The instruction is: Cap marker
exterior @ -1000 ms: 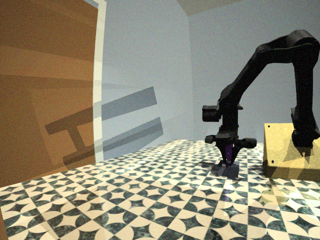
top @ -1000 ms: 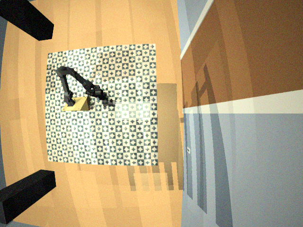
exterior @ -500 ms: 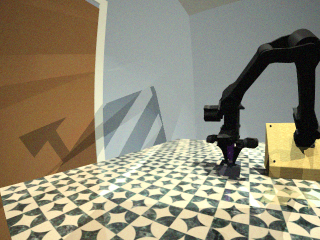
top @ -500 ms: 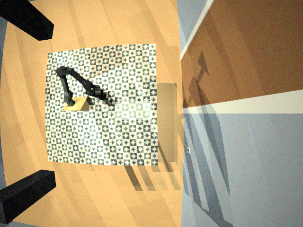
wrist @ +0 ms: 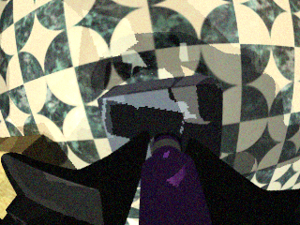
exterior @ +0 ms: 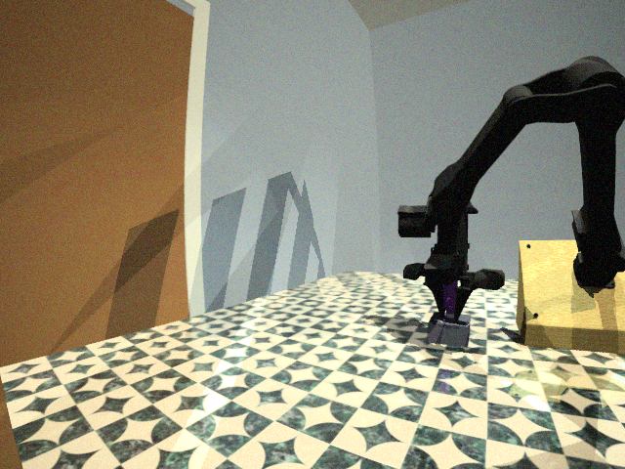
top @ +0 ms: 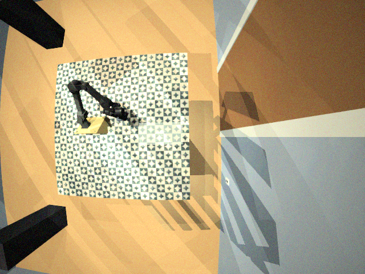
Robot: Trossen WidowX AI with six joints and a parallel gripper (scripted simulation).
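Right now my gripper tip is 20 mm above the grey holder block. Round my gripper tip: purple cap 50 mm above, 10 mm to the right.
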